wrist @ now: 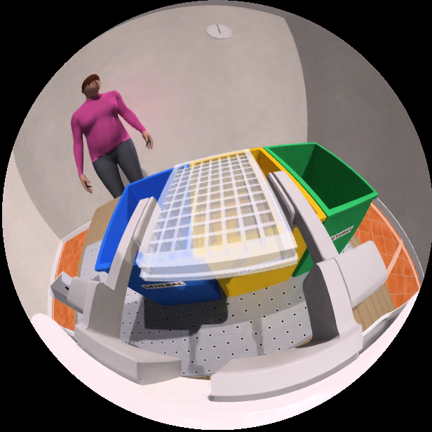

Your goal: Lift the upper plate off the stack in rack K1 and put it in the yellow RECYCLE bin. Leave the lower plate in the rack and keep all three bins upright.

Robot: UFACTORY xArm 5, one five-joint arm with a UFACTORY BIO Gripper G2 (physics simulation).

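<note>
My gripper is shut on a clear gridded plate, its fingers on the plate's two long sides. The plate is held roughly level, off the deck, and appears in front of the blue and yellow bins. The yellow bin stands upright in the middle, partly hidden by the plate; its label shows faintly through the plate. The blue GENERAL bin stands upright on the left, and the green bin stands upright on the right. Rack K1 and the lower plate do not show in the wrist view.
The bins stand close side by side on a perforated grey deck with wooden edges. A grey block-like object shows partly at the left beside my gripper. A person in a pink top stands beyond the table. Orange floor shows at both sides.
</note>
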